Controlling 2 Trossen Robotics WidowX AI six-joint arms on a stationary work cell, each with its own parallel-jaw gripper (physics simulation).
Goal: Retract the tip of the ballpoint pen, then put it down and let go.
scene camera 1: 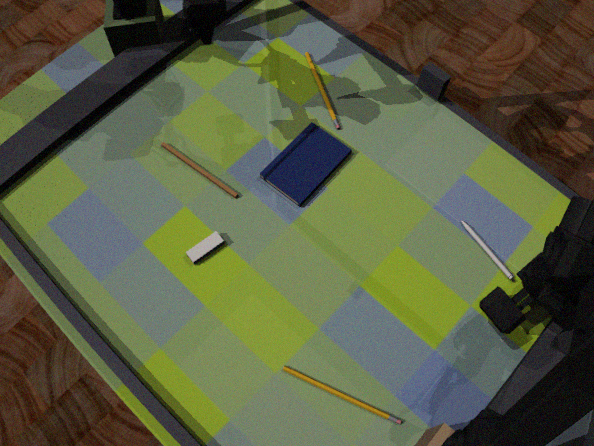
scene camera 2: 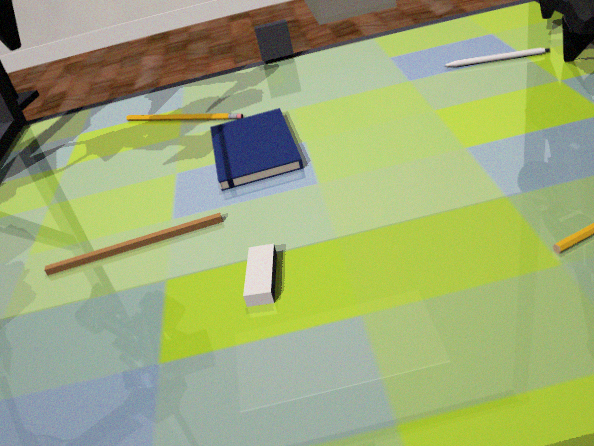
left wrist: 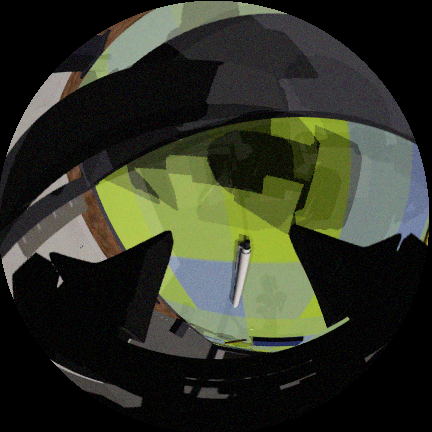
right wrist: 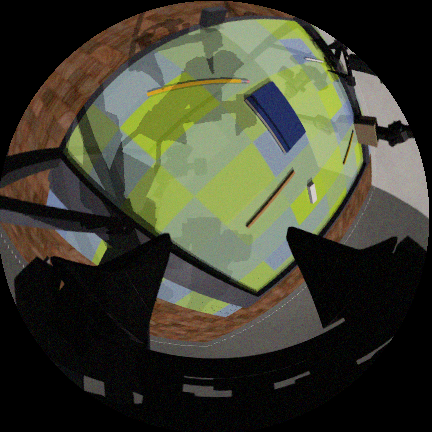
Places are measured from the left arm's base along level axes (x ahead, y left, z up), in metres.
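Pixels of known places: left gripper, between the fingertips: (scene camera 1: 525,281) (scene camera 2: 556,38) (left wrist: 233,233); right gripper, between the fingertips: (scene camera 1: 207,29) (right wrist: 230,236); left arm's base, origin of its link: (right wrist: 376,131); right arm's base, origin of its link: (scene camera 1: 130,6).
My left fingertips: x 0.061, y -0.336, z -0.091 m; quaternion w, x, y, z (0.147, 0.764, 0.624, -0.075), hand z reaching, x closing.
Observation:
For each thing: its middle in the pictures, then the offset to it from my left fingertips.
- slim white ballpoint pen, middle of its body: (left wrist: 238,284) (scene camera 2: 496,57) (scene camera 1: 487,249) (right wrist: 314,59) dy -0.011, dx +0.078, dz -0.010 m
- dark blue notebook, middle of its body: (scene camera 2: 253,145) (scene camera 1: 306,163) (right wrist: 279,115) (left wrist: 276,342) dy +0.062, dx +0.410, dz -0.007 m
- white eraser, middle of its body: (scene camera 2: 261,273) (scene camera 1: 205,247) (right wrist: 311,192) dy +0.289, dx +0.430, dz -0.007 m
- brown stick, middle of its body: (scene camera 2: 134,243) (scene camera 1: 198,169) (right wrist: 271,198) dy +0.191, dx +0.545, dz -0.010 m
A slim white ballpoint pen (scene camera 1: 486,250) (scene camera 2: 500,57) (left wrist: 241,275) (right wrist: 314,60) lies on the checkered table top, at the right in scene camera 1 and at the upper right in scene camera 2. Its dark button end is nearest my left gripper, and its tapered end points away. Whether the writing point is out is too small to tell. My left gripper (left wrist: 233,233) is open and empty; in its wrist view the pen lies below and beyond the gap between the fingers, button end toward the gap. My right gripper (right wrist: 230,236) is open and empty, far from the pen.
A dark blue notebook (scene camera 1: 307,165) (scene camera 2: 257,145) lies near the middle. A white eraser (scene camera 1: 205,247) (scene camera 2: 260,274) and a brown stick (scene camera 1: 200,170) (scene camera 2: 135,244) lie beside it. One yellow pencil (scene camera 1: 322,90) lies behind, another yellow pencil (scene camera 1: 342,395) in front. A raised dark edge borders the table.

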